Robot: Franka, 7 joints.
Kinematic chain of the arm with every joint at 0, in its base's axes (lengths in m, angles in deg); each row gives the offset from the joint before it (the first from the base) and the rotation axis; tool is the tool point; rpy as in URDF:
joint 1: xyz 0 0 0.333 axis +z
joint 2: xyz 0 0 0 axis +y
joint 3: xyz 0 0 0.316 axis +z
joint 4: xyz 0.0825 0 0 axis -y
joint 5: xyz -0.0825 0 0.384 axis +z
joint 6: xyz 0 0 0 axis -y
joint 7: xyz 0.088 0 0 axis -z
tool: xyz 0 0 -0.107 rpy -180 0 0
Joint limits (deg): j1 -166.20..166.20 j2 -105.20..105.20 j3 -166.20..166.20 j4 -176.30..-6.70 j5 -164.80..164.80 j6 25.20..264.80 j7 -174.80..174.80
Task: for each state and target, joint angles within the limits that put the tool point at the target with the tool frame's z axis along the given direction. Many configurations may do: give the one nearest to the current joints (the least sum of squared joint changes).
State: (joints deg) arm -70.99 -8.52 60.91 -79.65 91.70 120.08 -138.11
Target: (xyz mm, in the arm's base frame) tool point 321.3 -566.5 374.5 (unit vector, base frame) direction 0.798 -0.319 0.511
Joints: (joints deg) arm -102.94 28.06 41.63 -111.43 132.20 104.58 -138.11
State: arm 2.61 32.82 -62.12 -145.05 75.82 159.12 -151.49
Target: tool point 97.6 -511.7 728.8 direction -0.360 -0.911 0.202
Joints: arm 5.53 45.49 -105.25 -104.76 70.66 192.94 -151.49
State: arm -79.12 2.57 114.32 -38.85 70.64 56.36 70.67
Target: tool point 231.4 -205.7 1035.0 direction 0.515 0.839 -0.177
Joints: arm -107.34 20.33 93.05 -30.17 58.76 73.35 70.67
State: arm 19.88 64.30 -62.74 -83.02 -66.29 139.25 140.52
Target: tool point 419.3 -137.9 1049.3 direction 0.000 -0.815 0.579
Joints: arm 42.61 19.94 -94.39 -43.83 -71.44 135.17 140.52
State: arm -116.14 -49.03 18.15 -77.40 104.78 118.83 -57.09
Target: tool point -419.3 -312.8 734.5 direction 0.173 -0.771 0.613
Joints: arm -135.41 -11.87 -13.83 -109.08 127.75 99.89 -57.09
